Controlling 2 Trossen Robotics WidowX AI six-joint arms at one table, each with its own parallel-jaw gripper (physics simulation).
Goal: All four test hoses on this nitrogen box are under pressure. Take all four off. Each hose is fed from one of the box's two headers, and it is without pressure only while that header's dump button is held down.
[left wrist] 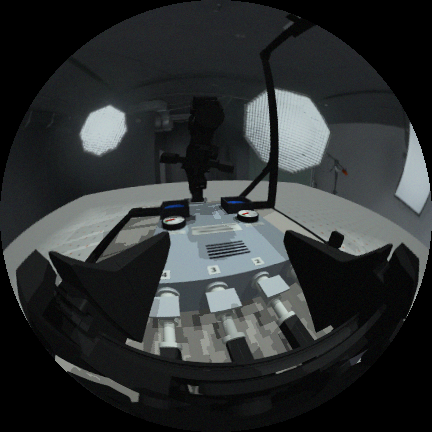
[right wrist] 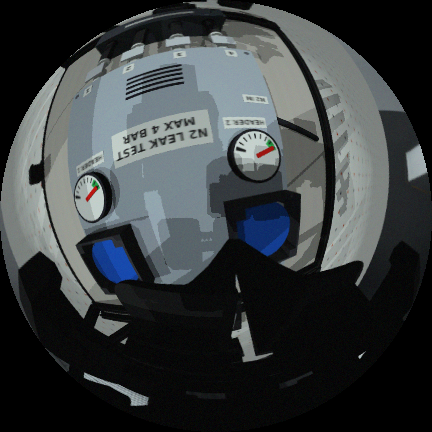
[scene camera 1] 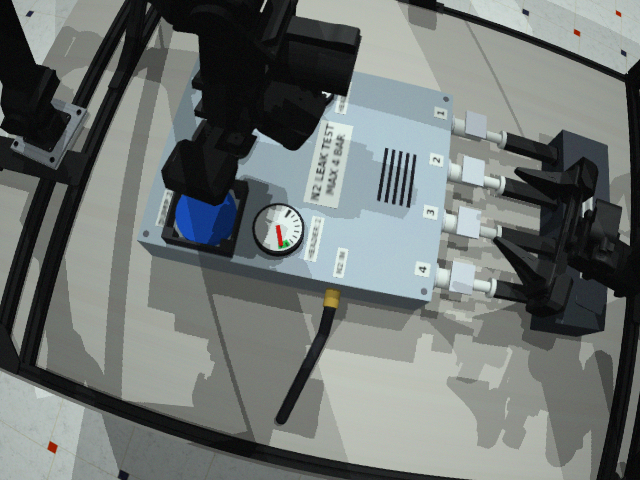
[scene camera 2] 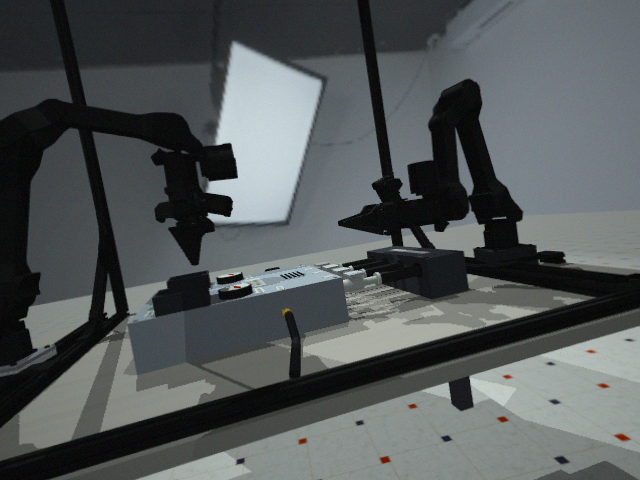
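Seen in the pictures: left gripper, fingertip midpoint: (left wrist: 228, 237) (scene camera 1: 505, 202) (scene camera 2: 340, 223); right gripper, fingertip midpoint: (left wrist: 191, 193) (right wrist: 232, 244) (scene camera 1: 233, 160) (scene camera 2: 195, 265); left arm's base, link origin: (scene camera 2: 502, 247); right arm's base, link origin: (left wrist: 197, 199) (scene camera 1: 46, 128) (scene camera 2: 5, 360).
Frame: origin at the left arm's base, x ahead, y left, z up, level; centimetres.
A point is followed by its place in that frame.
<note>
The pale blue nitrogen box (scene camera 1: 361, 242) @(y 18.9, x 51.8, z 3.2 cm) (scene camera 2: 258, 322) @(y 25.6, x 57.2, z -1.3 cm) carries white hose connectors at ports 1 (scene camera 1: 475, 124) @(y -2.8, x 44.2, z 2.9 cm) (right wrist: 96, 71), 2 (scene camera 1: 473, 171) @(y 4.0, x 42.4, z 2.9 cm) (left wrist: 272, 286) @(y 4.1, x 42.2, z 2.9 cm), 3 (scene camera 1: 468, 222) @(y 10.7, x 40.9, z 2.9 cm) (left wrist: 223, 300) @(y 10.6, x 40.6, z 2.9 cm) and 4 (scene camera 1: 462, 276) @(y 17.3, x 39.2, z 2.9 cm) (left wrist: 165, 304) @(y 17.3, x 39.3, z 2.9 cm). All four are on. Blue dump buttons for header 1 (right wrist: 115, 260) @(y 6.0, x 73.0, z 4.8 cm) and header 2 (right wrist: 265, 230) @(y 23.8, x 68.9, z 4.8 cm) (scene camera 1: 205, 219) @(y 24.5, x 68.6, z 4.8 cm) sit in black housings. The needles of gauge 1 (right wrist: 90, 197) @(y 3.9, x 65.3, z 4.7 cm) and gauge 2 (right wrist: 254, 155) @(y 21.4, x 60.9, z 4.7 cm) point to green. My right gripper (scene camera 2: 194, 263) @(y 18.3, x 67.9, z 9.3 cm) (right wrist: 232, 244) @(y 18.3, x 67.9, z 9.3 cm) is shut and empty, above the box near the buttons, touching neither. My left gripper (scene camera 1: 506, 204) @(y 10.6, x 39.4, z 12.3 cm) (scene camera 2: 339, 223) @(y 10.6, x 39.4, z 12.3 cm) (left wrist: 228, 237) @(y 10.6, x 39.4, z 12.3 cm) is open and empty above the hoses.
A dark block (scene camera 1: 581, 315) @(y 15.0, x 21.0, z 3.2 cm) (scene camera 2: 445, 273) @(y 16.7, x 21.2, z -0.4 cm) holds the hoses' black far ends. A black supply hose (scene camera 1: 310, 361) @(y 33.2, x 51.2, z -3.4 cm) (scene camera 2: 294, 348) @(y 34.7, x 51.3, z -3.4 cm) runs from a brass fitting (scene camera 1: 331, 298) @(y 25.6, x 52.2, z 0.1 cm) on the box's side. Black frame rails (scene camera 1: 155, 421) @(y 49.7, x 65.4, z -3.4 cm) edge the table.
</note>
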